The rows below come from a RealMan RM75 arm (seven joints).
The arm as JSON. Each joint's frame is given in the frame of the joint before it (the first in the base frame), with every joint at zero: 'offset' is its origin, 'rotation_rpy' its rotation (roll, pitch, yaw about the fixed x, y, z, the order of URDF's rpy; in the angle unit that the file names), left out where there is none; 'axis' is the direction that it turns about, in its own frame. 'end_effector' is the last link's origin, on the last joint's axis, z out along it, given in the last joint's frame.
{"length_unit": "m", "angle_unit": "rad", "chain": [
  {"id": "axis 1", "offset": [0.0, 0.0, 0.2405], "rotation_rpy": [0.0, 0.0, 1.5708], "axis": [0.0, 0.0, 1.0]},
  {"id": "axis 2", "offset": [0.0, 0.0, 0.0], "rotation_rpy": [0.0, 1.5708, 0.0], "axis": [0.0, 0.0, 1.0]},
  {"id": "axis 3", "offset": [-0.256, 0.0, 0.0], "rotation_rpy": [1.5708, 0.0, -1.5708], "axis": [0.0, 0.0, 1.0]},
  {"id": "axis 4", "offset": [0.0, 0.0, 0.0], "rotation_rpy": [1.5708, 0.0, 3.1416], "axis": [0.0, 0.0, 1.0]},
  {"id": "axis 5", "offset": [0.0, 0.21, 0.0], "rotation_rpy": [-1.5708, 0.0, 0.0], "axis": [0.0, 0.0, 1.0]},
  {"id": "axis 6", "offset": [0.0, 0.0, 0.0], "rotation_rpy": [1.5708, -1.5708, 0.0], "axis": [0.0, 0.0, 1.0]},
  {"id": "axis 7", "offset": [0.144, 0.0, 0.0], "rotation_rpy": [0.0, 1.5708, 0.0], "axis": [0.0, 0.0, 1.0]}
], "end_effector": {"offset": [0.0, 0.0, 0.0], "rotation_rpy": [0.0, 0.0, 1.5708]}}
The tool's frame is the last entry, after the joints.
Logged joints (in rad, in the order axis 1, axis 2, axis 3, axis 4, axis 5, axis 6, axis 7), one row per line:
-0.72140, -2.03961, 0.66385, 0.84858, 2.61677, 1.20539, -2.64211
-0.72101, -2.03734, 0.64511, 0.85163, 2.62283, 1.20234, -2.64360
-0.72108, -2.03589, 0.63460, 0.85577, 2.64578, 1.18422, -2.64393
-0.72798, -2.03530, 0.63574, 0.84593, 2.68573, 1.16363, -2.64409
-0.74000, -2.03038, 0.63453, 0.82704, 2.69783, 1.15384, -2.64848
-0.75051, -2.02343, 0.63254, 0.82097, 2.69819, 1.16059, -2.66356
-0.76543, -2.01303, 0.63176, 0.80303, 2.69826, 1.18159, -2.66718
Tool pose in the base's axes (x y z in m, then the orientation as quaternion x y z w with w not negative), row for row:
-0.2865, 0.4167, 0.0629, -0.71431, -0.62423, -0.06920, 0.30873
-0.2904, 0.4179, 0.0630, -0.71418, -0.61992, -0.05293, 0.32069
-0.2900, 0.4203, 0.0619, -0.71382, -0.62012, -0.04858, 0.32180
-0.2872, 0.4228, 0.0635, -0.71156, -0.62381, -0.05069, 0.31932
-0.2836, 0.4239, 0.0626, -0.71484, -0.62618, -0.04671, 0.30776
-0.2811, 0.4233, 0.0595, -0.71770, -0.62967, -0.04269, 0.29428
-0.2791, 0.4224, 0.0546, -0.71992, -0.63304, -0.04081, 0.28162
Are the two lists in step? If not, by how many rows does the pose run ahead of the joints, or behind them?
The pose runs 2 rows ahead of the joints: the pose in row i belongs to the joints in row i + 2.
